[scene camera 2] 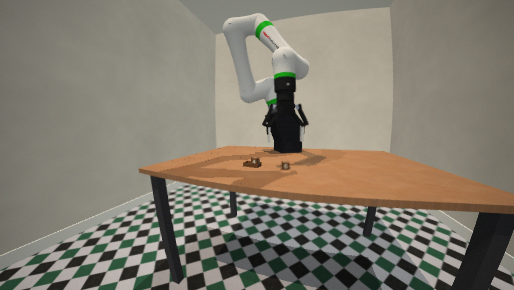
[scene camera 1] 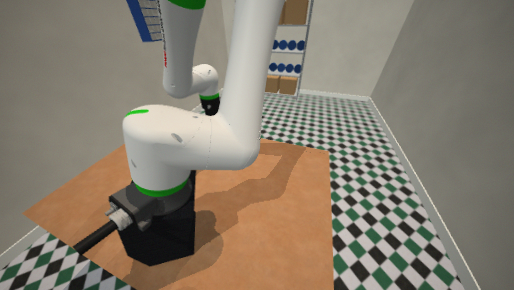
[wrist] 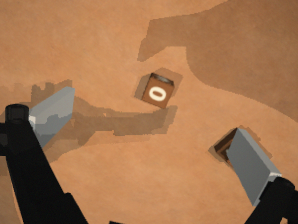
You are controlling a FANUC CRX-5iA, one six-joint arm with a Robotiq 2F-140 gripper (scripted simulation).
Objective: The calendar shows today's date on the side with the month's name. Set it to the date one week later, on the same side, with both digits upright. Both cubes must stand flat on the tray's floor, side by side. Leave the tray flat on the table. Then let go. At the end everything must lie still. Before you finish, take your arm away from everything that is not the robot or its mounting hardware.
In view: the gripper (scene camera 2: pixel 285 142) and a brown cube (wrist: pixel 158 90).
The gripper shows as well in the wrist view (wrist: pixel 154 123).
